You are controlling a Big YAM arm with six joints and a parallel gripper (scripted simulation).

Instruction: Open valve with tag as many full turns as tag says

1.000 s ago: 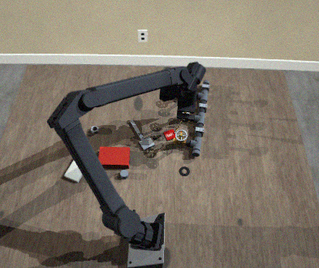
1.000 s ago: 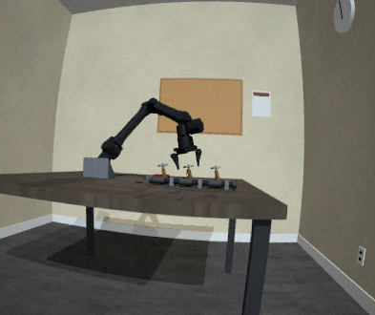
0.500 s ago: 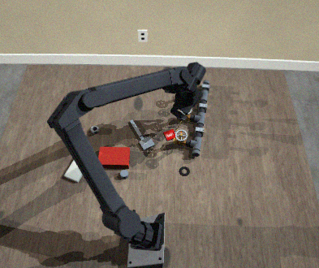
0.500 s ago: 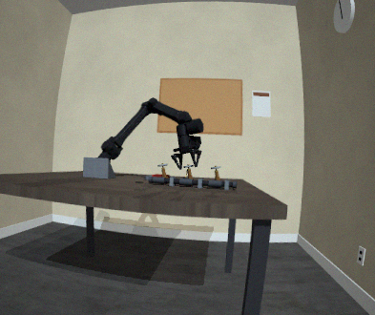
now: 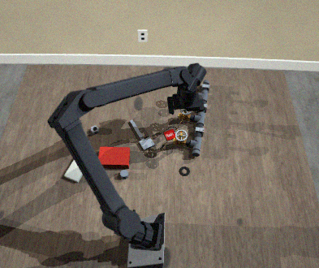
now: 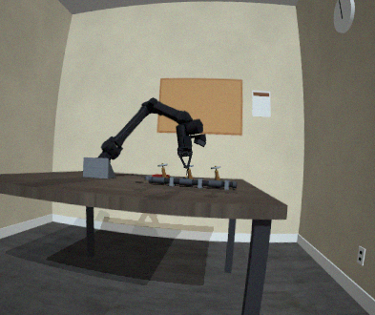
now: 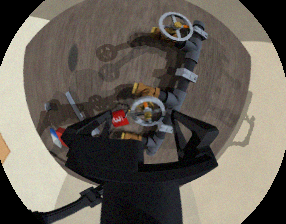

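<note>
My gripper is now 90 mm above the red tag, 60 mm past it and 40 mm to the right of it. The rest, counted from my hand: grey hammer-like tool: 160 mm to the left, 100 mm behind, 80 mm below; then small grey cylinder: 280 mm behind, 190 mm to the left, 70 mm below; then red block: 250 mm to the left, 220 mm behind, 70 mm below.
</note>
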